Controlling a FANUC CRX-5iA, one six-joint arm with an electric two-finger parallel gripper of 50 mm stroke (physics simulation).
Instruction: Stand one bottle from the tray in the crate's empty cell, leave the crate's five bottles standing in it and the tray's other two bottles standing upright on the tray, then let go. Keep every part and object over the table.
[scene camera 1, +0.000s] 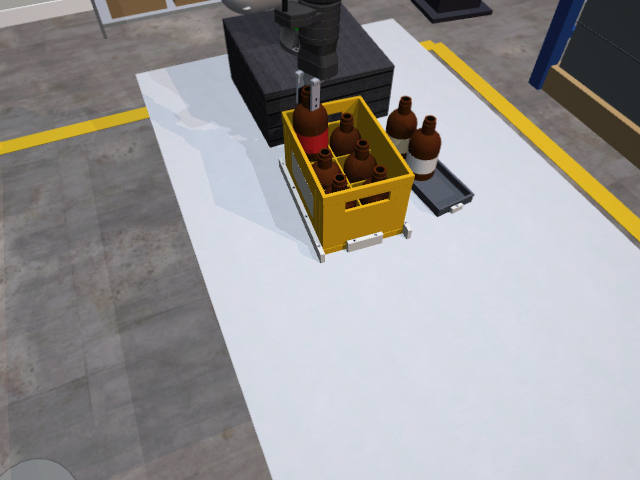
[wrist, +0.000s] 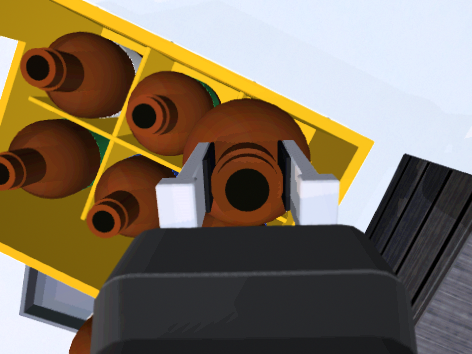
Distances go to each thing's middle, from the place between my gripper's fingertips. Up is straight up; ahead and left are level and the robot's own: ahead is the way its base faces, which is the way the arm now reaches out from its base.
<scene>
Now: the red-labelled bottle (scene camera 1: 311, 127) 40 mm below my hand and 10 mm to the left of it. From my hand the other things lie so: crate rail (scene camera 1: 307, 223) 210 mm below, 70 mm ahead, 40 mm to the right; cream-labelled bottle (scene camera 1: 402, 122) 250 mm to the left, 150 mm below, 50 mm behind.
</scene>
